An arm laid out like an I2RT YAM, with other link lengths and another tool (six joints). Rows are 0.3 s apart.
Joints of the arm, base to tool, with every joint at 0 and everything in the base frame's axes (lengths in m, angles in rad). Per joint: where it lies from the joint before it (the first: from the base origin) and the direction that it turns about. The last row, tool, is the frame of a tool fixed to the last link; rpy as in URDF.
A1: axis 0 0 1 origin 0 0 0.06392
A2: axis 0 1 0 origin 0.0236 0.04 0.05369
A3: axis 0 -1 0 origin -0.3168 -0.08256 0
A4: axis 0 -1 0 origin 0.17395 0.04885 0.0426
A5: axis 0 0 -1 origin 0.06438 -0.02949 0.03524
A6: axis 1 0 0 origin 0.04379 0 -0.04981
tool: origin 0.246 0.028 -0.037 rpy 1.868 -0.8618 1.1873
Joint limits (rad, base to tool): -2.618..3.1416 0..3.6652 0..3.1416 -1.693..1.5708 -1.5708..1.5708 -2.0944..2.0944
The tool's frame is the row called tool.
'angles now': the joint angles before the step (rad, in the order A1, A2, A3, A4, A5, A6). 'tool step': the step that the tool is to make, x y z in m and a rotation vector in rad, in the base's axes. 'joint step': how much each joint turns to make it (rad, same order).
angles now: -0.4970 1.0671 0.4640 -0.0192 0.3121 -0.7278
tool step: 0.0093 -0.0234 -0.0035 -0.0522 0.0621 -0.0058
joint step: -0.0014 0.1271 -0.0088 0.1268 0.0479 -0.0621
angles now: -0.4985 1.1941 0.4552 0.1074 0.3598 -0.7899
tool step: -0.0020 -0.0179 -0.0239 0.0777 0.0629 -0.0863
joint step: -0.0651 0.1710 0.0762 -0.0140 -0.0058 0.0434
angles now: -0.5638 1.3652 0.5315 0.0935 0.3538 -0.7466
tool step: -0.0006 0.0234 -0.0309 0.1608 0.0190 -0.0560
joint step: -0.0057 0.0832 0.0649 -0.1258 -0.0565 0.1296
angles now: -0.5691 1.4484 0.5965 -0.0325 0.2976 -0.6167
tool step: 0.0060 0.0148 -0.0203 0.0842 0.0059 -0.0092
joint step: -0.0001 0.0652 0.0057 -0.0045 -0.0482 0.0503
